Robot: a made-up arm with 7 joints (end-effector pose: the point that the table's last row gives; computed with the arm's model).
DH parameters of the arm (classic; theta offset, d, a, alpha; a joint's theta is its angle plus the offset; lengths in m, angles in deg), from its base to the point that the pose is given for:
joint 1: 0 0.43 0 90
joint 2: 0 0.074 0 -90
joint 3: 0 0.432 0.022 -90
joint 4: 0 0.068 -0.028 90
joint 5: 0 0.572 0 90
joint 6: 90 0.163 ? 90
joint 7: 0 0.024 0 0
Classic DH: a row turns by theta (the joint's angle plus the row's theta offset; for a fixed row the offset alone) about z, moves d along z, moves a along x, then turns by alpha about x.
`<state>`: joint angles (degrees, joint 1 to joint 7).
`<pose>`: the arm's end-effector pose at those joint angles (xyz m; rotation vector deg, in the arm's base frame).
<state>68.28 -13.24 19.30 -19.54 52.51 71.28 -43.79</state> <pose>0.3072 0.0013 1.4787 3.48 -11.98 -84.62</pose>
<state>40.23 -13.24 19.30 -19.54 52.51 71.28 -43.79</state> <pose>0.2717 -0.1433 1.4787 0.51 -13.43 -112.54</pose>
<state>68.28 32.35 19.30 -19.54 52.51 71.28 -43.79</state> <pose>0.0172 -0.7267 1.2459 50.18 6.35 -84.44</pose>
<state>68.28 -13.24 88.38 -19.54 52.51 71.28 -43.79</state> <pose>0.3933 0.2599 1.4147 3.40 6.65 -17.97</pose>
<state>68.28 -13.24 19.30 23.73 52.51 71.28 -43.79</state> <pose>0.3212 0.4646 1.3543 -32.21 -40.72 -72.32</pose>
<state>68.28 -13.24 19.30 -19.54 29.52 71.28 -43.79</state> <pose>0.2969 -0.0880 1.4681 -2.48 -11.93 -107.04</pose>
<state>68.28 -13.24 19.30 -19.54 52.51 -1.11 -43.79</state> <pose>0.1739 0.1085 1.5982 4.90 -90.44 -70.13</pose>
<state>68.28 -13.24 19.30 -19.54 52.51 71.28 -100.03</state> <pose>0.3072 0.0013 1.4787 10.37 -10.61 -140.58</pose>
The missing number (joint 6, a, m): 0.175
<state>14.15 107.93 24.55 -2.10 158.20 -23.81 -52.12</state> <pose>-1.0480 -0.1273 -0.0750 -76.55 114.98 -21.33</pose>
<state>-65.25 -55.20 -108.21 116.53 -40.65 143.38 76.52</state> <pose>-0.4084 -0.4955 0.7940 46.62 -80.99 25.38</pose>
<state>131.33 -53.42 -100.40 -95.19 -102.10 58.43 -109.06</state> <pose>-0.6383 -0.0583 0.2767 29.62 -81.65 70.18</pose>
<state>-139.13 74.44 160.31 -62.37 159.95 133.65 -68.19</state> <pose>0.3044 0.7171 0.8752 -48.38 22.92 -59.14</pose>
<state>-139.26 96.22 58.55 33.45 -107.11 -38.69 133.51</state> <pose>0.9348 0.6602 0.4266 -86.67 24.67 134.84</pose>
